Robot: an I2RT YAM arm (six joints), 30 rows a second.
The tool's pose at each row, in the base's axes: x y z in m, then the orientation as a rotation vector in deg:
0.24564 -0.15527 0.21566 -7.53 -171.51 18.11
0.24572 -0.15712 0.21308 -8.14 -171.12 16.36
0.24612 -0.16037 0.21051 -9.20 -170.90 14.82
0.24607 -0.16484 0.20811 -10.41 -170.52 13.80
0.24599 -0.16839 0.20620 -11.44 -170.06 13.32
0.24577 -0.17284 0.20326 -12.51 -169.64 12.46
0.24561 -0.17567 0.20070 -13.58 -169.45 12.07
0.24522 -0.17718 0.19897 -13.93 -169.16 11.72
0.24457 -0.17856 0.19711 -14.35 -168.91 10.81
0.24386 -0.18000 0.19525 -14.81 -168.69 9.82
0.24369 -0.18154 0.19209 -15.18 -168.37 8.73
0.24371 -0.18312 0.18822 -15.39 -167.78 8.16
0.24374 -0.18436 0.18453 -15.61 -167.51 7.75
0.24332 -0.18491 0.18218 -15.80 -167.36 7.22
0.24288 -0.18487 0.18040 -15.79 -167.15 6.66
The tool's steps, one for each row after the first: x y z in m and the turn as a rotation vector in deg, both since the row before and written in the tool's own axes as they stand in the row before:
-0.00057 -0.00125 0.00286 -1.13 0.62 0.28
-0.00107 -0.00264 0.00303 -1.04 0.41 0.61
-0.00080 -0.00395 0.00308 -0.69 0.50 0.73
-0.00066 -0.00317 0.00241 -0.32 0.50 0.64
-0.00086 -0.00390 0.00354 -0.58 0.50 0.65
-0.00068 -0.00239 0.00290 -0.30 0.21 0.69
-0.00014 -0.00127 0.00195 -0.22 0.32 0.21
0.00010 -0.00117 0.00210 -0.60 0.34 0.22
0.00013 -0.00126 0.00211 -0.66 0.31 0.25
-0.00065 -0.00112 0.00327 -0.71 0.42 0.18
-0.00099 -0.00109 0.00391 -0.32 0.63 0.11
-0.00095 -0.00079 0.00369 -0.26 0.30 0.12
-0.00015 -0.00035 0.00242 -0.35 0.19 0.09
0.00008 0.00015 0.00183 -0.35 0.27 -0.04

